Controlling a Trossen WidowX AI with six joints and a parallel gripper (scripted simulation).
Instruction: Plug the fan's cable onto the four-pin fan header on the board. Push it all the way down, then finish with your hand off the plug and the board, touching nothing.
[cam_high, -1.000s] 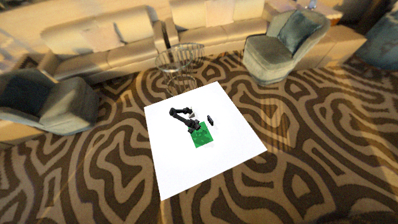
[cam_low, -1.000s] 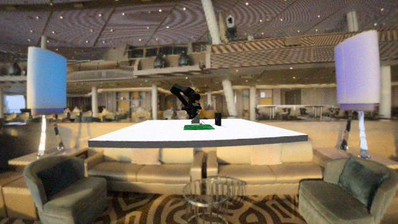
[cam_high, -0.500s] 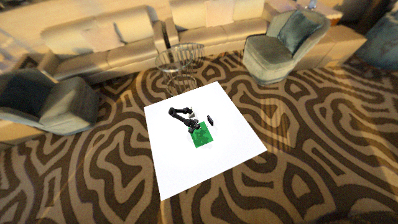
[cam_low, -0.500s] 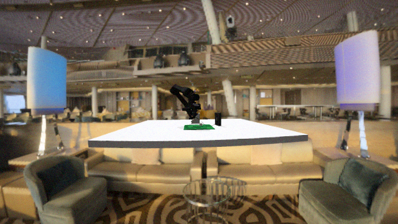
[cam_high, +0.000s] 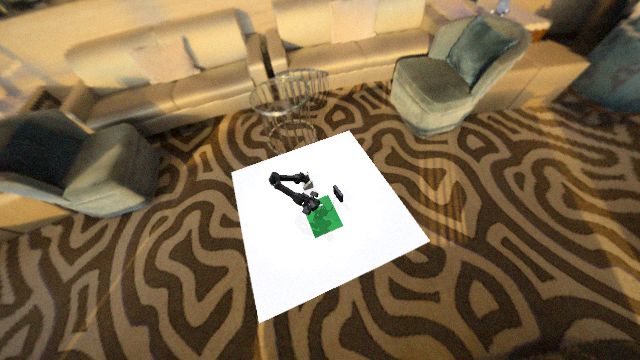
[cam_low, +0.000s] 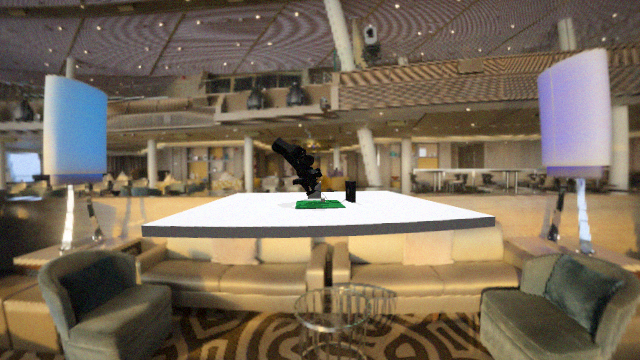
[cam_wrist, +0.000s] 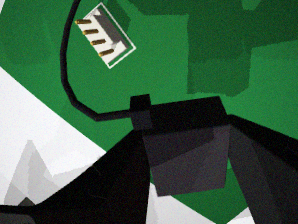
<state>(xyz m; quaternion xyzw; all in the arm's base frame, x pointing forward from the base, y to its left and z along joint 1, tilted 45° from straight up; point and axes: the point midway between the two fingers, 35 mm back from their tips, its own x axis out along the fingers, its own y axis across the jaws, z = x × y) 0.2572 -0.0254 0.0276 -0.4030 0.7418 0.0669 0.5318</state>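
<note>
The four-pin fan header is 70 mm to the left of my gripper tip and 60 mm below it. Also, from my gripper tip: green board (80 mm ahead, 70 mm below, 40 mm to the left); then black fan plug (10 mm to the right, 10 mm behind); then fan (220 mm to the left, 20 mm behind).
</note>
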